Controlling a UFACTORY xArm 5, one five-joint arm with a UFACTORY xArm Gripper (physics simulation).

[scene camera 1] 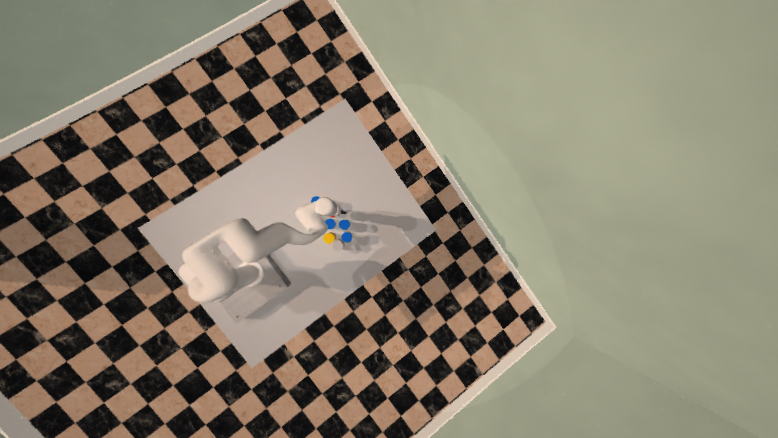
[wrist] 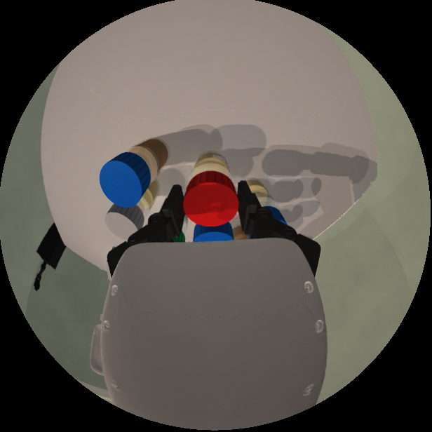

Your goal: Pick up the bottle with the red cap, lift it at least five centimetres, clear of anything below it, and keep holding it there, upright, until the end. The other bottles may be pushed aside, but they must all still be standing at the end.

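Frame: origin at the arm's base, x back, y right, z up, level; millimetres.
Seen in the pictures: arm's base, origin of its link: (scene camera 1: 250,273).
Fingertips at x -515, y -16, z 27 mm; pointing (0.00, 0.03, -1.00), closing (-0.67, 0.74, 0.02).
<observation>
Pixels of each thing's top centre, then the offset from my fingertips to it. Level surfaces: height alone.
- red-capped bottle, centre of its top: (scene camera 1: 332,212) dx +5, dy +5, dz +11 mm
- blue-capped bottle, centre of its top: (scene camera 1: 316,201) dx +39, dy -85, dz +10 mm
- yellow cap, centre of its top: (scene camera 1: 328,238) dx +100, dy +103, dz +10 mm
- grey table, height of its surface: dz -95 mm
The red-capped bottle (scene camera 1: 332,216) (wrist: 211,202) is upright; its base appears to rest on the table, though the cap hides much of its body in the wrist view. In scene camera 1 a sliver of red shows beside the wrist. My gripper (wrist: 210,194) has one black finger against each side of the red cap and is shut on it. Behind the red cap, towards the gripper body, a blue-capped bottle (wrist: 213,233) stands very near. A green cap (wrist: 180,237) shows in part beside the left finger.
A blue-capped bottle (scene camera 1: 315,199) (wrist: 125,180) and a grey-capped one (wrist: 123,220) stand left in the wrist view. Another blue cap (wrist: 276,215) is behind the right finger. Blue caps (scene camera 1: 344,224) (scene camera 1: 346,237) and a yellow cap (scene camera 1: 329,237) stand on the grey table (scene camera 1: 326,152).
</observation>
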